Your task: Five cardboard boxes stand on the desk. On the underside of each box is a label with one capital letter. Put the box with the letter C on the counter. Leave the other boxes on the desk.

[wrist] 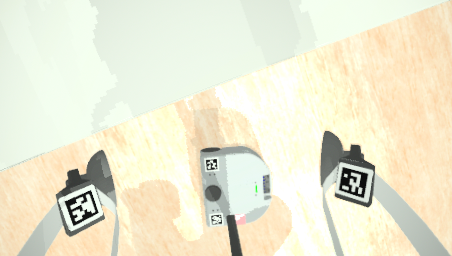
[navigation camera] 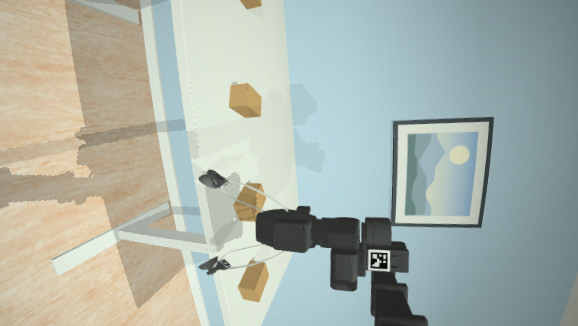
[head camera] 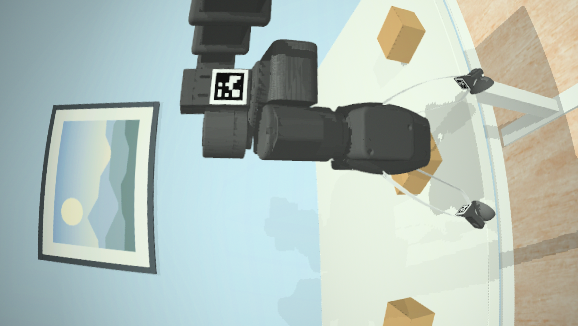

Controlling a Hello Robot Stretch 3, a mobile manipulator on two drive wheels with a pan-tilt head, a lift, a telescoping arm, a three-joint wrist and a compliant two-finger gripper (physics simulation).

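Frame: origin at the robot's base, x ahead, y left, z up, level; metres.
Seen in the pictures: gripper, fingertip midpoint: [navigation camera: 200, 221] [head camera: 492, 148].
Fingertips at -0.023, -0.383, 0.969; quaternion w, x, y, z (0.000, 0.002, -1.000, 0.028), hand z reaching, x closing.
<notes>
Pixels of each thing's top centre, then the offset from my fingertips to it, as dx, dy, dz. "spot": a spot on its surface instead. Level surfaces: height alone.
- pale desk, its level: dz -0.019
- second box, middle of its top: [head camera: 389, 31] [navigation camera: 262, 282] -0.213, -0.230, +0.031
- third box, middle of its top: [navigation camera: 254, 100] +0.292, -0.167, +0.031
- fourth box, surface spot: [navigation camera: 251, 3] spot: +0.606, -0.173, +0.007
Four tan boxes show on the pale desk [head camera: 360, 270] [navigation camera: 230, 45] [wrist: 160, 50]. One box [head camera: 411, 185] [navigation camera: 245, 201] is partly hidden by the gripper body in the head view. A second box [head camera: 401, 36] [navigation camera: 253, 281] stands to one side of it, a third box [head camera: 410, 315] [navigation camera: 245, 101] to the other. A fourth box [navigation camera: 251, 3] is cut off at the top of the navigation view. No letter labels show. My gripper [head camera: 482, 147] [navigation camera: 214, 222] [wrist: 217, 160] is open and empty, its fingertips wide apart near the desk's front edge. The counter does not show.
A framed picture [head camera: 95, 180] [navigation camera: 437, 172] hangs on the blue wall behind the desk. White desk legs [head camera: 520, 99] [navigation camera: 160, 238] stand below the front edge. The robot's base [wrist: 240, 185] is on the wood floor [wrist: 400, 100] in the wrist view.
</notes>
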